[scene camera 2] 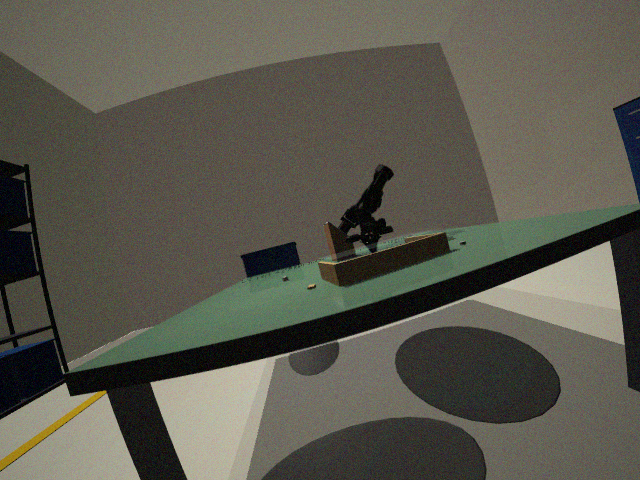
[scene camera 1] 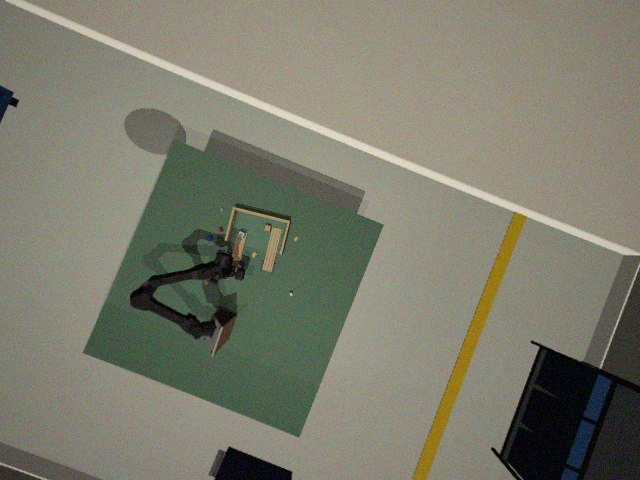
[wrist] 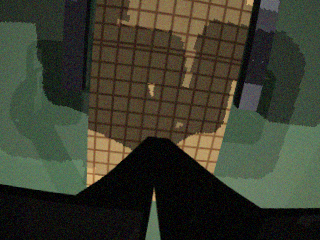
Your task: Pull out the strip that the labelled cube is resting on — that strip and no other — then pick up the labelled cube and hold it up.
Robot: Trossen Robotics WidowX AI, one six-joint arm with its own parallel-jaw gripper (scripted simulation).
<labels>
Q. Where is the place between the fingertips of my gripper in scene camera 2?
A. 374,255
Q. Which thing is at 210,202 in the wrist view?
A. My gripper.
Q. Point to a wooden frame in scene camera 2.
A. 347,267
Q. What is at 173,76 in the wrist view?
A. A tan gridded strip.
</labels>
